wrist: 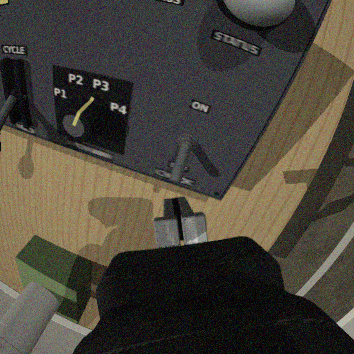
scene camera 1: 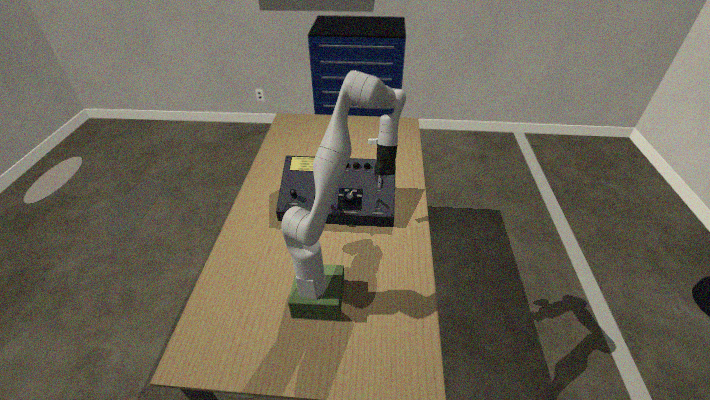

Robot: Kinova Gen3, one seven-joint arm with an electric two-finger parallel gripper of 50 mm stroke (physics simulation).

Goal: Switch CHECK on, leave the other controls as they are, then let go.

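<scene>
The CHECK switch is a grey toggle lever at the near right corner of the dark control panel. In the wrist view its tip points toward the panel's near edge, away from the ON label, and covers part of the label below it. My gripper is shut and empty, pointing down. In the wrist view its fingertips appear just below the lever's tip, with a gap between them. The exact height of the fingertips above the panel is hard to tell.
A selector dial with a yellow pointer and the CYCLE lever are left of the switch. A pale STATUS dome is farther back. The arm's green base block stands on the wooden table.
</scene>
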